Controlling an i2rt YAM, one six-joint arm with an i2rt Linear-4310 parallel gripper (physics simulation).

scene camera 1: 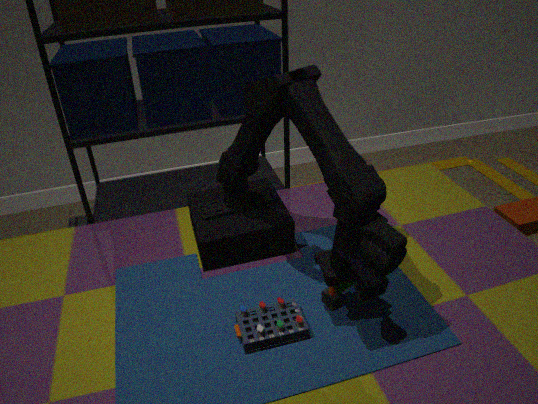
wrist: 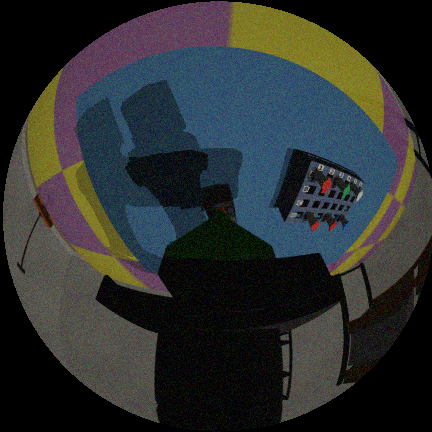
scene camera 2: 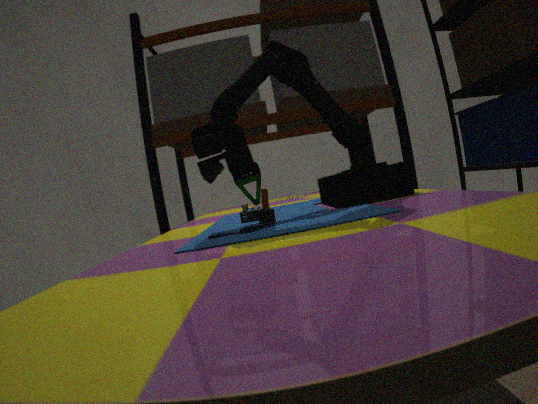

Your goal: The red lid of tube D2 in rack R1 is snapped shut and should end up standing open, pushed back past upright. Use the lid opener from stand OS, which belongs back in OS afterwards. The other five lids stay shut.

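Where they show: gripper, fingertip midpoint: (scene camera 1: 337, 291) (wrist: 218, 216) (scene camera 2: 257, 204); arm's base at its link origin: (scene camera 1: 237, 204) (scene camera 2: 362, 170).
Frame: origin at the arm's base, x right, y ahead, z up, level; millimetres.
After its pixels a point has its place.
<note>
Rack R1 (scene camera 1: 272, 327) @(x 56, y 363, z -58 mm) (wrist: 325, 200) @(x 37, y 344, z -58 mm) stands on the blue mat with six lidded tubes. The red lid of D2 (scene camera 1: 281, 301) @(x 19, y 322, z -40 mm) (wrist: 314, 225) @(x 18, y 320, z -40 mm) is in the row nearer the arm base, beside another red lid (scene camera 1: 263, 305) @(x 56, y 318, z -40 mm) (wrist: 333, 225) @(x 59, y 315, z -40 mm) and a blue lid (scene camera 1: 244, 309) @(x 95, y 313, z -40 mm) (wrist: 344, 223) @(x 92, y 314, z -41 mm). It is too small and dark to tell its angle. The orange lid opener (scene camera 2: 265, 198) @(x -104, y 324, z -27 mm) stands upright in the dark stand OS (scene camera 2: 268, 217) @(x -108, y 325, z -75 mm) (wrist: 220, 193) @(x -94, y 347, z -71 mm). My gripper (scene camera 2: 256, 202) @(x -96, y 346, z -39 mm) (wrist: 218, 216) @(x -96, y 346, z -39 mm) is shut and empty, its green fingertips together close beside the opener's upper part, above the stand.
The other row of the rack holds a red lid (scene camera 1: 299, 319) @(x 7, y 381, z -40 mm) (wrist: 326, 185) @(x 8, y 379, z -40 mm), a green lid (scene camera 1: 280, 324) @(x 45, y 377, z -40 mm) (wrist: 347, 191) @(x 49, y 373, z -40 mm) and a white lid (scene camera 1: 260, 328) @(x 84, y 371, z -40 mm) (wrist: 360, 195) @(x 87, y 369, z -39 mm). The arm base (scene camera 1: 245, 230) @(x 19, y 113, z -1 mm) (scene camera 2: 367, 184) @(x -107, y 45, z -40 mm) stands behind the blue mat (scene camera 1: 165, 350) @(x 261, y 309, z -88 mm). Shelving (scene camera 1: 288, 100) stands further back.
</note>
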